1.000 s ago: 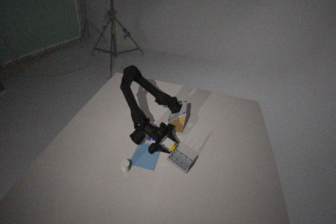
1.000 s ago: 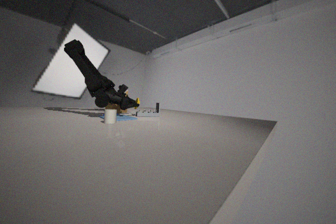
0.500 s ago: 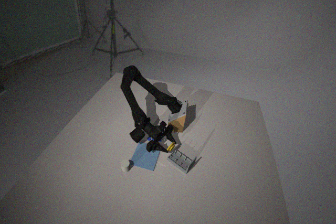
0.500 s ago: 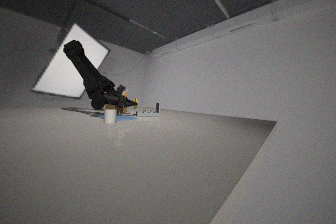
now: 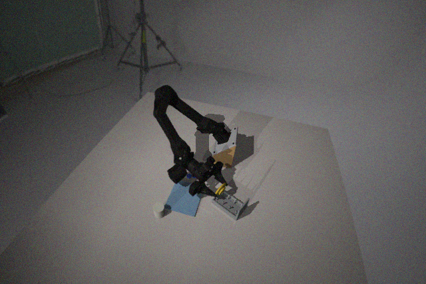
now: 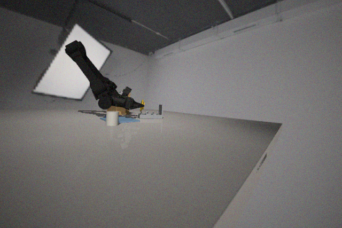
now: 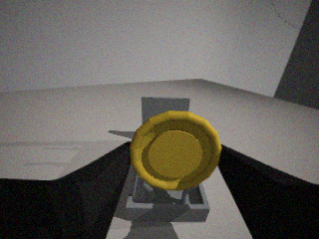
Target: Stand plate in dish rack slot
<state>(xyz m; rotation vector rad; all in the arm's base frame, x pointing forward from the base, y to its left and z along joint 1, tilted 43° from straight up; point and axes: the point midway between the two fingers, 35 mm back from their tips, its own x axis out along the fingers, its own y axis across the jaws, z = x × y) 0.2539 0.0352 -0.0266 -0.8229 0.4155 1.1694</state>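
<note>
Now: the dish rack 10 mm ahead of my gripper tip, 40 mm to the left of it and 50 mm below it. Also, from my gripper tip: yellow plate 10 mm to the right; white cup 160 mm ahead, 210 mm to the right, 50 mm below; blue mat 50 mm ahead, 140 mm to the right, 70 mm below.
</note>
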